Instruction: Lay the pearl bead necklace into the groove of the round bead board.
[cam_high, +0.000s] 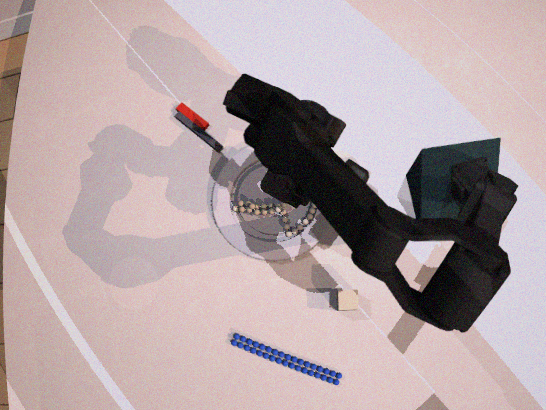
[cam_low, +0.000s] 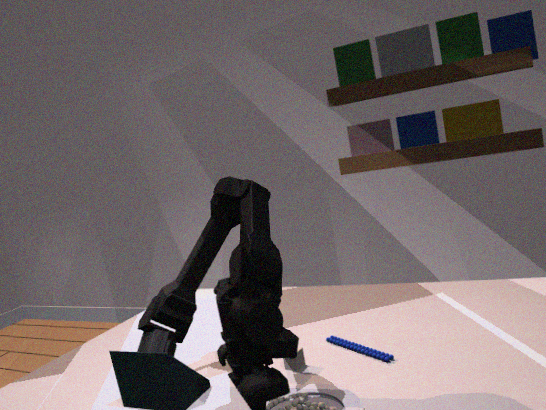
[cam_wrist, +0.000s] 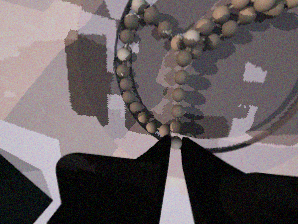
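The round bead board is 60 mm ahead of my gripper tip, 20 mm to the left of it and 10 mm below it. Also, from my gripper tip: small beige cube: 210 mm to the left, 20 mm behind; grey block: 170 mm ahead, 140 mm to the right, 20 mm below.
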